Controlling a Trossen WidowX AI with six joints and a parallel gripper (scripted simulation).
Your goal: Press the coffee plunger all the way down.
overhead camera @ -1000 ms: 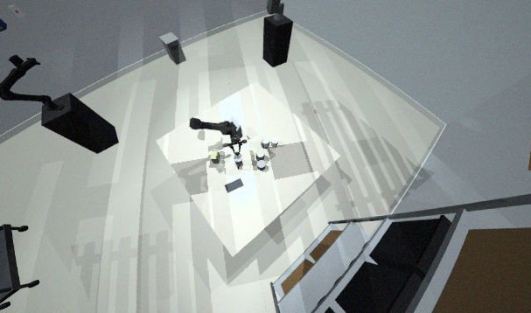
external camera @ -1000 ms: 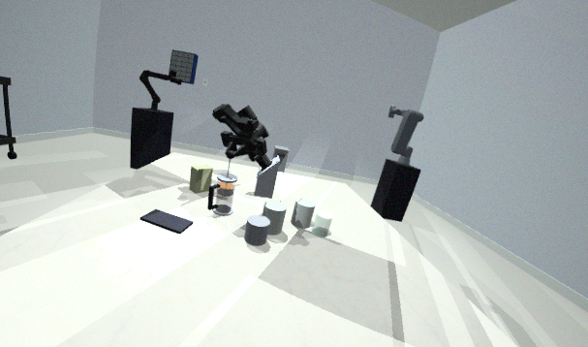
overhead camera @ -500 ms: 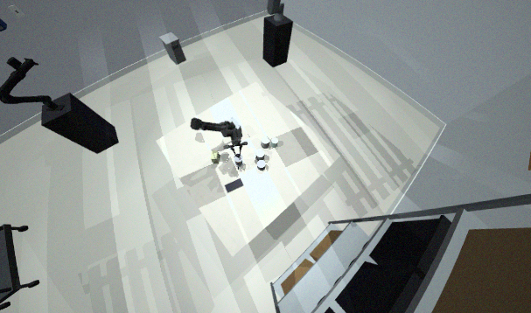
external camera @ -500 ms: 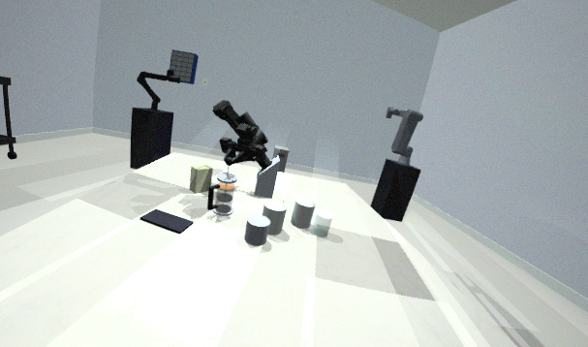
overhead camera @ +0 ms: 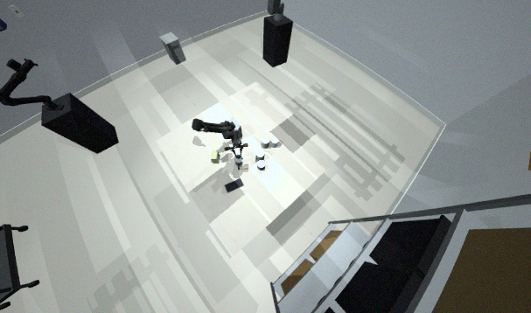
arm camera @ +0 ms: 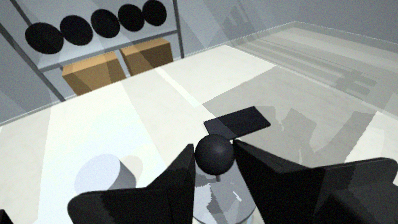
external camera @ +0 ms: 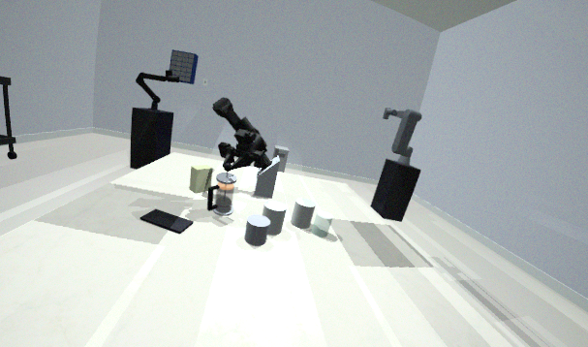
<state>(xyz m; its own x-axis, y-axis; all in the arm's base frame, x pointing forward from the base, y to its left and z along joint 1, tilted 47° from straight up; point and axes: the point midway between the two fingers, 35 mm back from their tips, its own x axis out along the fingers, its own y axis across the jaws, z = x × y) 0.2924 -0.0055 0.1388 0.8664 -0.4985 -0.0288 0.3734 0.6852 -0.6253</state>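
Now: gripper tip 9 cm above the coffee press, 1 cm to the left of it and 1 cm past it. Round my gripper tip: flat black slab 18 cm below, 14 cm to the right, 12 cm ahead.
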